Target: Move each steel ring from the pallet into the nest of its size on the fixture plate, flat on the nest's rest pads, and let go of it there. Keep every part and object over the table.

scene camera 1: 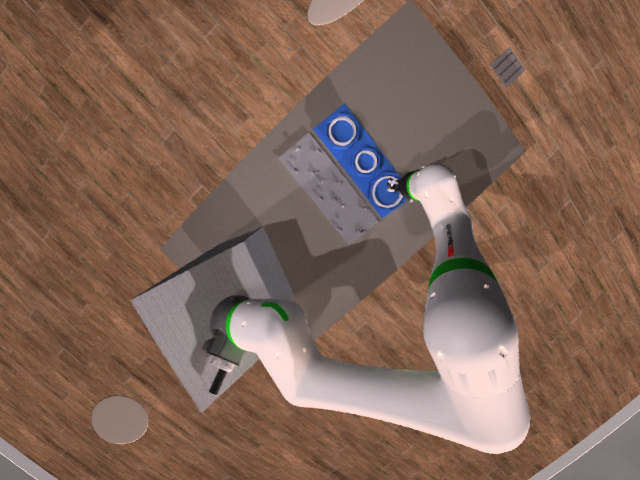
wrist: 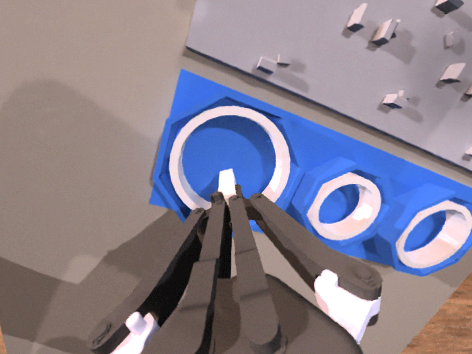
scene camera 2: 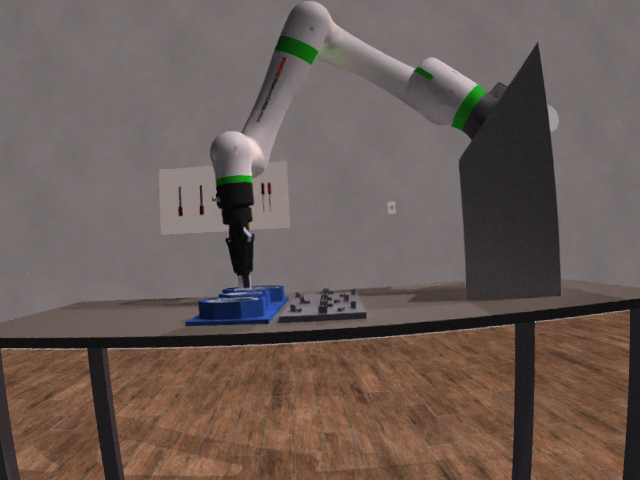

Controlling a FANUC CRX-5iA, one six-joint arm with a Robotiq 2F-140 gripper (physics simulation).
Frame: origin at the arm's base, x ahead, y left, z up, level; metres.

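Seen in the pictures: gripper, fingertip midpoint: [scene camera 1: 389, 187] [wrist: 228, 179]; arm's base, link origin: [scene camera 1: 235, 321] [scene camera 2: 494, 125].
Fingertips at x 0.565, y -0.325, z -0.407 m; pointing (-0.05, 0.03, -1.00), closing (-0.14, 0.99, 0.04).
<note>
Pixels of each thing's middle, then the offset from my fingertips to it. "spot": a spot on its surface instead. Level surfaces: height alone.
- largest ring, surface spot: [wrist: 232, 111] spot: dx -0.079, dy +0.011, dz +0.030 m
- small ring, surface spot: [wrist: 313, 212] spot: dx +0.043, dy +0.095, dz +0.030 m
- grey fixture plate, body centre: [wrist: 410, 57] [scene camera 2: 324, 304] [scene camera 1: 329, 190] dx -0.117, dy +0.216, dz -0.003 m
- table, surface height: dz -0.009 m
The blue pallet [scene camera 1: 344, 109] [scene camera 2: 227, 321] [wrist: 186, 90] holds three pale rings in raised holders. The largest ring [scene camera 1: 372, 192] [wrist: 232, 111] is at one end, the small ring [scene camera 1: 366, 172] [wrist: 313, 212] in the middle, another ring [scene camera 1: 342, 144] [wrist: 452, 206] at the far end. The grey fixture plate [scene camera 1: 315, 178] [scene camera 2: 323, 318] [wrist: 300, 40], with small upright pads and stops, lies alongside and bears no ring. My gripper [scene camera 1: 391, 184] [scene camera 2: 244, 282] [wrist: 228, 179] is shut and empty, pointing down within the largest ring's outline. Tip depth against the rim is unclear.
The table [scene camera 1: 413, 77] [scene camera 2: 392, 304] bears a tall grey block with a slanted top [scene camera 1: 160, 310] [scene camera 2: 511, 206] beyond one end of the fixture plate. The arm [scene camera 1: 473, 310] [scene camera 2: 268, 98] reaches over the table's long edge.
</note>
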